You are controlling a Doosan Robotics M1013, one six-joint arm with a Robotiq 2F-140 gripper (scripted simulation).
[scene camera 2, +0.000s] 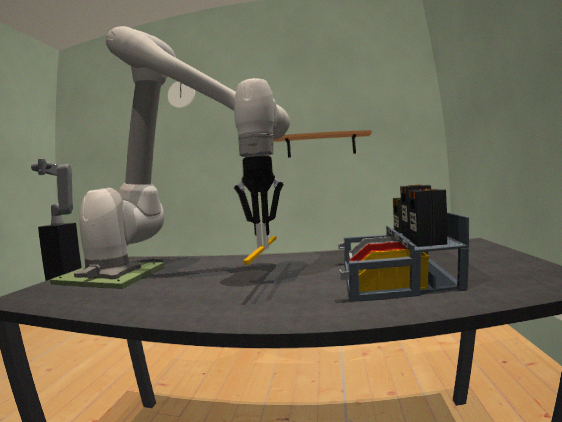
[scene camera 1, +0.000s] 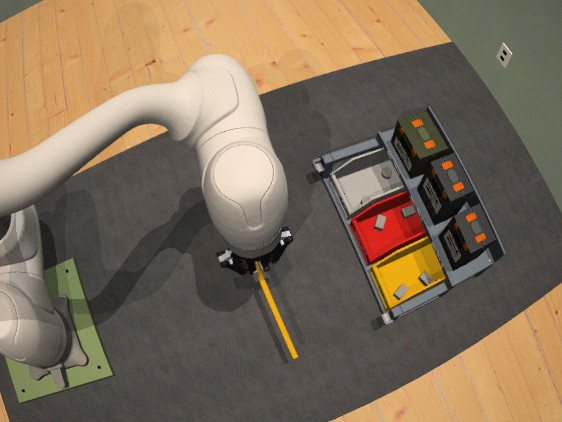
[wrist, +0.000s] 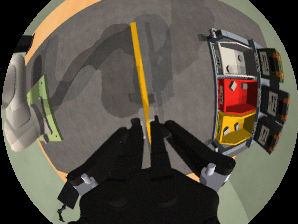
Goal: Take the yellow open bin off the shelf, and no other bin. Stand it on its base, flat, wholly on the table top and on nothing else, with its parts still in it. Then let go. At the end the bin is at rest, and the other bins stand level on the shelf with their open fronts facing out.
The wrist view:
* my gripper: 147, 114
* yellow open bin: 223, 120
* red bin: 241, 101
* grey bin: 226, 54
